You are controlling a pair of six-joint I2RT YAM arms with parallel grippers.
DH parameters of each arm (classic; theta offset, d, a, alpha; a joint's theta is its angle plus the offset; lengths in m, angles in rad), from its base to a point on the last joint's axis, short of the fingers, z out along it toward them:
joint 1: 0 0.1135 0.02 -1.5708
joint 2: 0 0 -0.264 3.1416
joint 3: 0.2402 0 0.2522 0
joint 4: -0.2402 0 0.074 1.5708
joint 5: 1.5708 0 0 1.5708
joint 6: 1.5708 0.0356 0 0
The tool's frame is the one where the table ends.
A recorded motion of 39 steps. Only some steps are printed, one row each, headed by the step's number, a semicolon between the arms.
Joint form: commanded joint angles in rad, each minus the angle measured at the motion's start. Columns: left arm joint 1, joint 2, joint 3, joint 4, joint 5, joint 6; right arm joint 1, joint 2, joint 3, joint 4, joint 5, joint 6.
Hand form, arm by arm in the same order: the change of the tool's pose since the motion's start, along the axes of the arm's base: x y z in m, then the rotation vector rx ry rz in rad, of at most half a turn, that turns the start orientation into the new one. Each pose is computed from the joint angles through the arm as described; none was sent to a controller.
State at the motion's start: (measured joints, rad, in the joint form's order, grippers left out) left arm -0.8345 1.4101 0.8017 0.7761 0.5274 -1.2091; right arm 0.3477 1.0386 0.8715 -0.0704 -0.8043 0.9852
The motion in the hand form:
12: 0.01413 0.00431 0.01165 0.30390 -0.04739 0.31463; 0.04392 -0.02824 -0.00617 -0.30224 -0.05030 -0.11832
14: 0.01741 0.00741 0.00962 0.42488 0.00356 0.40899; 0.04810 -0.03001 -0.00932 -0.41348 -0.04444 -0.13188
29: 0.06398 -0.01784 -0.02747 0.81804 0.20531 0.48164; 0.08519 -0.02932 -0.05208 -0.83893 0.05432 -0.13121
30: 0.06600 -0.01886 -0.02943 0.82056 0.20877 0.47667; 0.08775 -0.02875 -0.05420 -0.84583 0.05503 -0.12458
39: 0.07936 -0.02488 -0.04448 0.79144 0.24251 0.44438; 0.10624 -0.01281 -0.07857 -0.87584 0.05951 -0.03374
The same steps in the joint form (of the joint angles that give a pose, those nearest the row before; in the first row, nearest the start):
12: 0.0107 -0.0423 0.1424 -0.4780 -0.3003 0.2639; -0.1474 0.1736 0.1883 -0.3276 0.0926 -0.4030
14: 0.0130 -0.0426 0.1862 -0.6419 -0.4081 0.2807; -0.1495 0.2060 0.2321 -0.4338 0.1654 -0.5041
29: 0.0479 0.2262 0.4526 -1.0628 -0.5174 0.2937; -0.1392 0.4267 0.3422 -0.6516 0.4762 -0.7668
30: 0.0504 0.2363 0.4571 -1.0617 -0.5111 0.2947; -0.1389 0.4393 0.3470 -0.6514 0.4779 -0.7748
39: 0.0690 0.2970 0.4623 -1.0017 -0.4533 0.2747; -0.1042 0.5499 0.3702 -0.6265 0.4684 -0.8233

